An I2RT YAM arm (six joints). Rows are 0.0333 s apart.
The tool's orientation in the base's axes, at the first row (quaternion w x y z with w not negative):
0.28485 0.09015 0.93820 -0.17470
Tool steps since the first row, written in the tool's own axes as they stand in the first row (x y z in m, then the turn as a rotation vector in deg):
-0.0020 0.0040 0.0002 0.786 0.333 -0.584
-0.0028 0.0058 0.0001 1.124 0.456 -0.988
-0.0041 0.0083 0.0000 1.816 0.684 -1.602
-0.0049 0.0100 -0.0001 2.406 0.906 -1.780
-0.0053 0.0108 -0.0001 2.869 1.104 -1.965
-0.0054 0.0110 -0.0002 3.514 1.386 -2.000
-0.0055 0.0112 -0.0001 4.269 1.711 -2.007
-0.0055 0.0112 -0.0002 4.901 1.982 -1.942
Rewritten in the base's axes. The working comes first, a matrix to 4 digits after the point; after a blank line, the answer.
The tool's axes in the first row as the columns of a matrix, in the base's axes (used below as rounded here):
-0.8215 0.2687 0.5030
0.0696 0.9227 -0.3792
-0.5660 -0.2764 -0.7767

0.0028 0.0035 -0.0001 -0.850 0.583 -0.083
0.0039 0.0051 -0.0001 -1.298 0.874 0.005
0.0056 0.0074 0.0000 -2.114 1.365 0.027
0.0067 0.0089 0.0001 -2.628 1.678 -0.230
0.0072 0.0096 0.0001 -3.049 1.963 -0.403
0.0073 0.0098 0.0002 -3.520 2.282 -0.819
0.0075 0.0100 0.0001 -4.057 2.637 -1.330
0.0074 0.0100 0.0002 -4.470 2.906 -1.813

